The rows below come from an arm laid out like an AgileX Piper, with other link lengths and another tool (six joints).
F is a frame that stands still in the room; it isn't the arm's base.
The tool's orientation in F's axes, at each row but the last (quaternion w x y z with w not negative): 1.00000, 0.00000, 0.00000, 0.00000; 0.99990, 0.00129, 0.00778, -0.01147; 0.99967, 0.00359, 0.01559, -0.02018; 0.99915, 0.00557, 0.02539, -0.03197; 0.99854, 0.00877, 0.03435, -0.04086; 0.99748, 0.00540, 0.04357, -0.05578; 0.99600, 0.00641, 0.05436, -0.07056; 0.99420, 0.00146, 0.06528, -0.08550; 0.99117, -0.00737, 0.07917, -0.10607; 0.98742, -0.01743, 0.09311, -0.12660
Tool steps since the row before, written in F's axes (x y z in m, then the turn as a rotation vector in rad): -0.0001, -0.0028, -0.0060, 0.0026, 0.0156, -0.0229; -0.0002, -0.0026, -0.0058, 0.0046, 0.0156, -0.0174; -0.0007, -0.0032, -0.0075, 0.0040, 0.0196, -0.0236; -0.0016, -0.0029, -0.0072, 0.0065, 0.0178, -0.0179; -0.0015, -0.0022, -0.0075, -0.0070, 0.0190, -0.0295; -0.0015, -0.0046, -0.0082, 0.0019, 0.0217, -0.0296; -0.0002, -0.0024, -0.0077, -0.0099, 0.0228, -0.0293; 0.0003, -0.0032, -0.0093, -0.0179, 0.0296, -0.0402; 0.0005, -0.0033, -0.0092, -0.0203, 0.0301, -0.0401; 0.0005, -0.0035, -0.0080, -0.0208, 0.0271, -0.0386
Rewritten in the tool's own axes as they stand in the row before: -0.0001, -0.0028, -0.0060, 0.0026, 0.0156, -0.0229; 0.0000, -0.0026, -0.0058, 0.0045, 0.0157, -0.0174; -0.0003, -0.0033, -0.0075, 0.0039, 0.0196, -0.0236; -0.0010, -0.0031, -0.0072, 0.0063, 0.0180, -0.0178; -0.0008, -0.0024, -0.0075, -0.0065, 0.0179, -0.0303; -0.0003, -0.0048, -0.0082, 0.0021, 0.0216, -0.0297; 0.0010, -0.0024, -0.0076, -0.0097, 0.0210, -0.0307; 0.0020, -0.0030, -0.0091, -0.0173, 0.0265, -0.0426; 0.0026, -0.0028, -0.0090, -0.0197, 0.0264, -0.0429; 0.0028, -0.0028, -0.0078, -0.0197, 0.0233, -0.0415
